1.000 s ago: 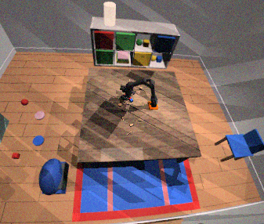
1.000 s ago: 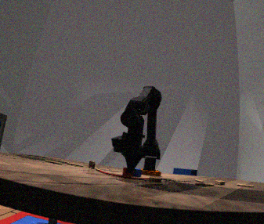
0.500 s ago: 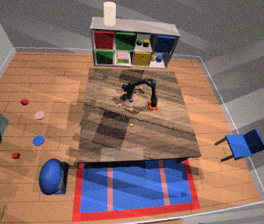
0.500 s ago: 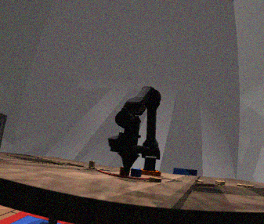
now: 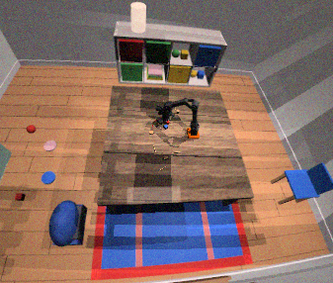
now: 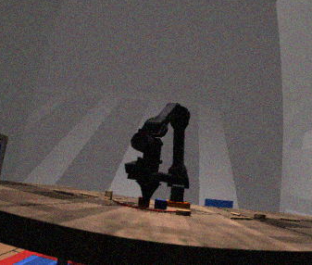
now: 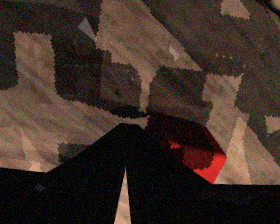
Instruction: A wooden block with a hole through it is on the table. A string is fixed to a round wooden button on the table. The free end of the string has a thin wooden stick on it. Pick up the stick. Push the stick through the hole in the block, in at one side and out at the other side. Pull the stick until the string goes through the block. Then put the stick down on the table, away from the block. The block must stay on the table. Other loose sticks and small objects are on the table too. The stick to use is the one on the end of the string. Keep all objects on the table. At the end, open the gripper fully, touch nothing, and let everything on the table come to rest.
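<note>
Right now my gripper tip is 30 mm past the red block and 10 mm to the left of it. Round my gripper tip: tan wooden cylinder: 160 mm to the right, 140 mm behind; then blue block: 50 mm to the left, 10 mm behind; then thin pale wooden stick: 100 mm to the right, 20 mm behind, 10 mm below.
</note>
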